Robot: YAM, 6 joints.
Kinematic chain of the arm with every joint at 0, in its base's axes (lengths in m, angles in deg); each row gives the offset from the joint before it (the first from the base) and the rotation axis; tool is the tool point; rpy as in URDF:
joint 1: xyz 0 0 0.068 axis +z
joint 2: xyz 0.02 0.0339 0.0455 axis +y
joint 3: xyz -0.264 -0.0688 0 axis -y
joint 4: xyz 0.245 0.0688 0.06 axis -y
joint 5: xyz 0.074 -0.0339 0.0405 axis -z
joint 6: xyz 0.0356 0 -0.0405 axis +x
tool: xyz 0 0 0 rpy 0 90 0
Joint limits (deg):
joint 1: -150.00..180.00
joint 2: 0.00..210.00
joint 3: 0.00..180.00
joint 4: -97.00..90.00
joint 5: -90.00..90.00
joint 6: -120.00..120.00
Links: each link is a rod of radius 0.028 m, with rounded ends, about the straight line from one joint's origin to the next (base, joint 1, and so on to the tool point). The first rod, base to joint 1, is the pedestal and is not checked.
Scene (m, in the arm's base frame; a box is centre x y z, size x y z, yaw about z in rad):
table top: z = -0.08
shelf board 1: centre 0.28 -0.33 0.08 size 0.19 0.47 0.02 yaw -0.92
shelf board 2: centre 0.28 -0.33 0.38 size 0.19 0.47 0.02 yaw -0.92
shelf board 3: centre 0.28 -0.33 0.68 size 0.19 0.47 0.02 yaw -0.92
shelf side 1: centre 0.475 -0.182 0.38 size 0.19 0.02 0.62 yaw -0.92
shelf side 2: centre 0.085 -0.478 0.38 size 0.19 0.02 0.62 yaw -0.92
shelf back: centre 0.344 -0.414 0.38 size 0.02 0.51 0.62 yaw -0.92
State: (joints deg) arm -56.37 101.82 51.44 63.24 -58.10 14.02
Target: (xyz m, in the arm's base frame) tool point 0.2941 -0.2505 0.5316
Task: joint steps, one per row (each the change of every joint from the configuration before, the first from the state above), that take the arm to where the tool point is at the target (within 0.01 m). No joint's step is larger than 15 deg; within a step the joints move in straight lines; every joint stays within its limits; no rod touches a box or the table.
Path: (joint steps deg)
1: -1.06 -12.19 -12.77 2.37 -2.70 0.00
2: -1.06 -12.19 -12.77 2.37 -2.69 0.00
3: 4.85 -0.69 13.24 -1.94 2.48 0.00
4: 4.84 -0.69 13.24 -1.93 2.48 0.00
5: 4.84 -0.69 13.24 -1.93 2.48 0.00
6: 4.85 -0.69 13.23 -1.93 2.48 0.00
7: -1.70 10.55 10.80 -2.34 2.71 0.00
8: -1.69 10.55 10.79 -2.34 2.71 0.00
9: -1.69 10.55 10.79 -2.34 2.72 0.00

